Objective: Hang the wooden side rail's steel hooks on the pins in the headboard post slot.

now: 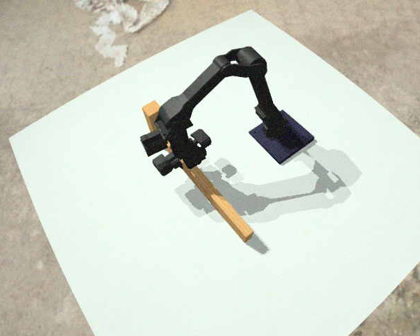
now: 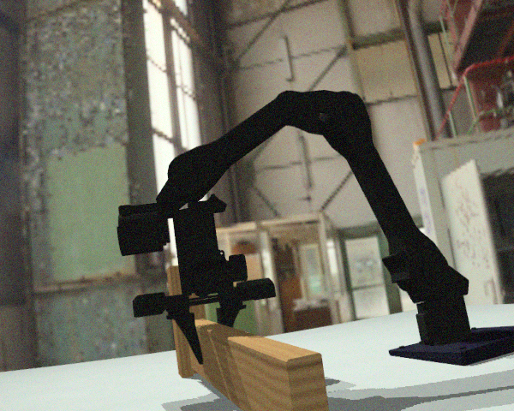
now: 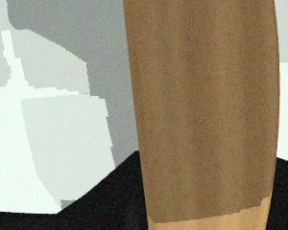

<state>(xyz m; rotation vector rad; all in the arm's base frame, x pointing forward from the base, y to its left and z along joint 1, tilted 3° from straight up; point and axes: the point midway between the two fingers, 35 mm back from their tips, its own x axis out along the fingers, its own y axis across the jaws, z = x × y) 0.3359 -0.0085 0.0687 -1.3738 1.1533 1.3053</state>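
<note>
My gripper tip is 160 mm to the left of the wooden headboard post, 40 mm below it and 20 mm short of it.
</note>
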